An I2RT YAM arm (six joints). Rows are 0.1 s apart.
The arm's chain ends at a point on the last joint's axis. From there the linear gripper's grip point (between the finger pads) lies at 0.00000 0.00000 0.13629 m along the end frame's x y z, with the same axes.
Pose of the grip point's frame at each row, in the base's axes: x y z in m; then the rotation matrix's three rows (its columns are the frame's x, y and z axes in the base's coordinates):
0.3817 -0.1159 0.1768; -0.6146 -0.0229 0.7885; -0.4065 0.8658 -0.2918; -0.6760 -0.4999 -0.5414
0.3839 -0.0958 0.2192; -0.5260 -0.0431 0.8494; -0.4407 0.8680 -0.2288; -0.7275 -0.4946 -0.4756
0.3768 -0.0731 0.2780; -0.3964 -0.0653 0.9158; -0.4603 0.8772 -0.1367; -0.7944 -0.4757 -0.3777
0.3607 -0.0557 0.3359; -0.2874 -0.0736 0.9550; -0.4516 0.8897 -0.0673; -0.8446 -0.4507 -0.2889
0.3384 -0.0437 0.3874; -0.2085 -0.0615 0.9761; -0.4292 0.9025 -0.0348; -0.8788 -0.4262 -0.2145
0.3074 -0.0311 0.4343; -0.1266 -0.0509 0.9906; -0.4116 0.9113 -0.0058; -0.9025 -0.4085 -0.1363
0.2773 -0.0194 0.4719; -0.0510 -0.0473 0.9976; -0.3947 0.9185 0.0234; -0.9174 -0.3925 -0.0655
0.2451 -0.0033 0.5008; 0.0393 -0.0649 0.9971; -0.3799 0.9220 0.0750; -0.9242 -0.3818 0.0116
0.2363 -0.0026 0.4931; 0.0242 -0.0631 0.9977; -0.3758 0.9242 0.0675; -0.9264 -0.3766 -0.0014
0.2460 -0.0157 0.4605; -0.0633 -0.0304 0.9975; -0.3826 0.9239 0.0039; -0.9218 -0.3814 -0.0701
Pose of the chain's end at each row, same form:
0.2742 -0.0761 0.2506; -0.6146 -0.0229 0.7885; -0.4065 0.8658 -0.2918; -0.6760 -0.4999 -0.5414
0.2681 -0.0646 0.2840; -0.5260 -0.0431 0.8494; -0.4407 0.8680 -0.2288; -0.7275 -0.4946 -0.4756
0.2520 -0.0545 0.3295; -0.3964 -0.0653 0.9158; -0.4603 0.8772 -0.1367; -0.7944 -0.4757 -0.3777
0.2305 -0.0465 0.3753; -0.2874 -0.0736 0.9550; -0.4516 0.8897 -0.0673; -0.8446 -0.4507 -0.2889
0.2054 -0.0390 0.4166; -0.2085 -0.0615 0.9761; -0.4292 0.9025 -0.0348; -0.8788 -0.4262 -0.2145
0.1724 -0.0303 0.4529; -0.1266 -0.0509 0.9906; -0.4116 0.9113 -0.0058; -0.9025 -0.4085 -0.1363
0.1413 -0.0226 0.4808; -0.0510 -0.0473 0.9976; -0.3947 0.9185 0.0234; -0.9174 -0.3925 -0.0655
0.1092 -0.0135 0.4992; 0.0393 -0.0649 0.9971; -0.3799 0.9220 0.0750; -0.9242 -0.3818 0.0116
0.1003 -0.0118 0.4933; 0.0242 -0.0631 0.9977; -0.3758 0.9242 0.0675; -0.9264 -0.3766 -0.0014
0.1101 -0.0162 0.4701; -0.0633 -0.0304 0.9975; -0.3826 0.9239 0.0039; -0.9218 -0.3814 -0.0701

